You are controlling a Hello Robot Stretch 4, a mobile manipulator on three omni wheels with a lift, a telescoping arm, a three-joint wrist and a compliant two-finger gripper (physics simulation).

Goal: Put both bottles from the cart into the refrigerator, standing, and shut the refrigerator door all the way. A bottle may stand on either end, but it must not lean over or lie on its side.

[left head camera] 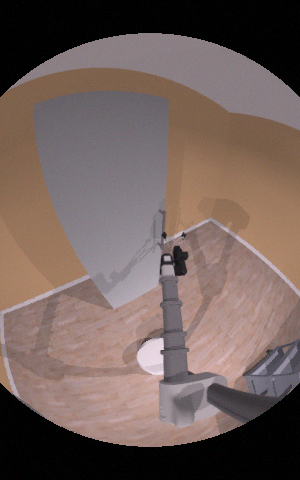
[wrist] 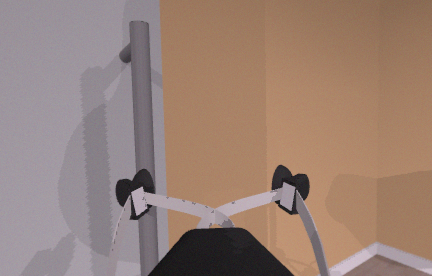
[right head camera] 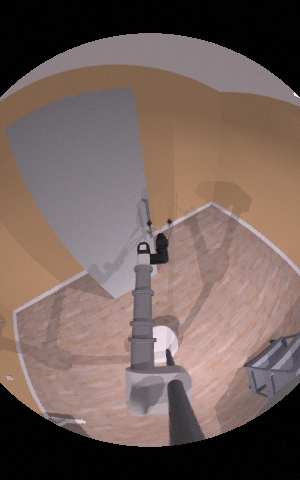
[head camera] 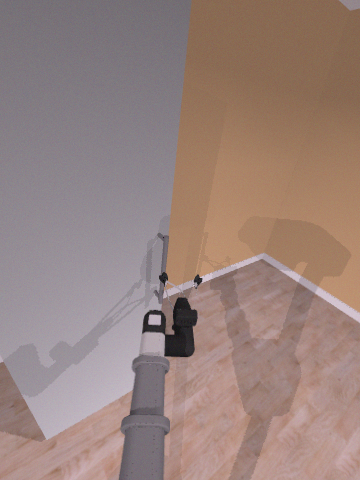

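Where they show: gripper, between the fingertips: (left head camera: 173, 232) (wrist: 213, 182) (right head camera: 158, 219) (head camera: 180, 275); robot's base, origin of its link: (left head camera: 157, 354) (right head camera: 157, 342).
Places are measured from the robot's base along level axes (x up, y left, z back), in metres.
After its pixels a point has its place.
The refrigerator (head camera: 90, 125) @[x 1.472, y 0.203, z -0.724 m] (left head camera: 105, 160) @[x 1.462, y 0.268, z -0.683 m] (right head camera: 85, 165) @[x 1.426, y 0.240, z -0.701 m] (wrist: 40, 60) @[x 1.091, y 0.084, z -0.800 m] shows as a tall, plain grey face at the left. Its upright bar handle (head camera: 165, 250) @[x 1.069, y -0.017, z -0.791 m] (left head camera: 162, 220) @[x 1.055, y -0.009, z -0.793 m] (wrist: 142, 100) @[x 1.047, y -0.019, z -0.791 m] runs near the right edge of that face. My gripper (head camera: 180, 279) @[x 0.966, y -0.086, z -0.778 m] (left head camera: 174, 235) @[x 0.966, y -0.086, z -0.778 m] (right head camera: 159, 222) @[x 0.966, y -0.086, z -0.778 m] (wrist: 213, 182) @[x 0.966, y -0.086, z -0.778 m] is open and empty, beside the handle's lower part. In the wrist view the left fingertip overlaps the handle and the right fingertip stands well to the right, before the tan wall. I cannot tell whether the left fingertip touches the handle. No bottle shows.
A grey cart (left head camera: 272, 362) @[x 0.122, y -1.375, z 0.550 m] (right head camera: 275, 357) @[x 0.433, y -1.088, z 0.449 m] with trays is cut off at the right edge of both side head views. Tan walls (head camera: 280, 150) @[x 1.325, y -1.037, z -2.261 m] meet in a corner right of the refrigerator. A white round base (left head camera: 150, 356) @[x 0.187, y 0.075, z 0.004 m] (right head camera: 166, 345) @[x 0.187, y -0.092, z 0.022 m] is below the arm.
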